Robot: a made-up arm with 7 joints. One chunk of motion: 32 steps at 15 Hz.
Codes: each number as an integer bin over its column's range. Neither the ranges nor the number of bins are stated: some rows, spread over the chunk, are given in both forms.
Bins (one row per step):
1: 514 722 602 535 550 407 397
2: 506 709 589 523 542 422 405
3: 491 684 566 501 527 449 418
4: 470 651 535 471 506 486 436
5: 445 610 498 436 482 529 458
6: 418 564 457 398 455 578 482
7: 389 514 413 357 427 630 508
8: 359 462 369 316 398 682 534
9: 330 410 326 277 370 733 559
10: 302 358 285 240 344 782 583
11: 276 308 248 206 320 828 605
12: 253 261 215 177 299 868 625
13: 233 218 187 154 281 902 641
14: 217 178 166 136 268 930 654
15: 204 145 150 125 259 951 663
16: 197 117 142 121 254 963 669
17: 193 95 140 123 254 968 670
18: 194 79 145 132 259 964 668
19: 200 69 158 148 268 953 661
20: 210 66 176 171 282 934 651
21: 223 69 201 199 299 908 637
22: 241 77 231 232 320 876 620
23: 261 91 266 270 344 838 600
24: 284 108 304 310 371 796 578
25: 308 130 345 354 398 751 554
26: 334 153 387 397 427 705 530
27: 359 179 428 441 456 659 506
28: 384 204 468 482 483 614 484
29: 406 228 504 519 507 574 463
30: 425 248 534 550 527 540 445
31: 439 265 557 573 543 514 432
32: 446 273 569 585 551 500 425
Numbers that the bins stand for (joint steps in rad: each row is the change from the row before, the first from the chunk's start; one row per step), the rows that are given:
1: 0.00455 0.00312 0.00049 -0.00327 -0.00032 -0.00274 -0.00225
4: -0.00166 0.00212 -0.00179 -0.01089 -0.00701 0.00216 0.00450
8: -0.01733 -0.00053 -0.00744 -0.02936 -0.02344 0.01433 0.02147
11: -0.02905 -0.00268 -0.01156 -0.04246 -0.03531 0.02339 0.03377
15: -0.03921 -0.00497 -0.01489 -0.05211 -0.04459 0.03102 0.04381
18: -0.04062 -0.00589 -0.01507 -0.05128 -0.04459 0.03183 0.04468
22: -0.03398 -0.00592 -0.01214 -0.03936 -0.03531 0.02637 0.03637
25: -0.02453 -0.00518 -0.00826 -0.02483 -0.02344 0.01861 0.02494
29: -0.01070 -0.00380 -0.00285 -0.00518 -0.00686 0.00762 0.00918
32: -0.00505 -0.00317 -0.00063 0.00268 -0.00016 0.00303 0.00260
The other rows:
2: 0.00342 0.00294 0.00005 -0.00470 -0.00153 -0.00181 -0.00086
3: 0.00130 0.00259 -0.00074 -0.00732 -0.00382 -0.00013 0.00139
5: -0.00519 0.00155 -0.00305 -0.01506 -0.01066 0.00483 0.00831
6: -0.00900 0.00090 -0.00445 -0.01959 -0.01477 0.00787 0.01247
7: -0.01310 0.00020 -0.00594 -0.02447 -0.01903 0.01110 0.01697
9: -0.02142 -0.00125 -0.00890 -0.03400 -0.02770 0.01749 0.02580
10: -0.02538 -0.00198 -0.01030 -0.03841 -0.03166 0.02053 0.02996
12: -0.03229 -0.00334 -0.01268 -0.04592 -0.03851 0.02587 0.03723
13: -0.03511 -0.00394 -0.01364 -0.04866 -0.04125 0.02798 0.04000
14: -0.03737 -0.00451 -0.01435 -0.05080 -0.04322 0.02972 0.04226
16: -0.04020 -0.00536 -0.01517 -0.05259 -0.04535 0.03177 0.04485
17: -0.04076 -0.00567 -0.01524 -0.05235 -0.04535 0.03208 0.04503
19: -0.03977 -0.00603 -0.01462 -0.04937 -0.04322 0.03115 0.04347
20: -0.03836 -0.00608 -0.01401 -0.04663 -0.04109 0.02997 0.04174
21: -0.03653 -0.00603 -0.01316 -0.04330 -0.03851 0.02835 0.03931
23: -0.03116 -0.00572 -0.01095 -0.03484 -0.03166 0.02401 0.03290
24: -0.02792 -0.00549 -0.00965 -0.03007 -0.02755 0.02140 0.02909
26: -0.02086 -0.00486 -0.00683 -0.01971 -0.01903 0.01575 0.02078
27: -0.01733 -0.00449 -0.00543 -0.01447 -0.01462 0.01290 0.01663
28: -0.01380 -0.00414 -0.00407 -0.00958 -0.01051 0.01011 0.01282
30: -0.00802 -0.00352 -0.00183 -0.00148 -0.00382 0.00551 0.00606
31: -0.00604 -0.00329 -0.00104 0.00126 -0.00138 0.00390 0.00381

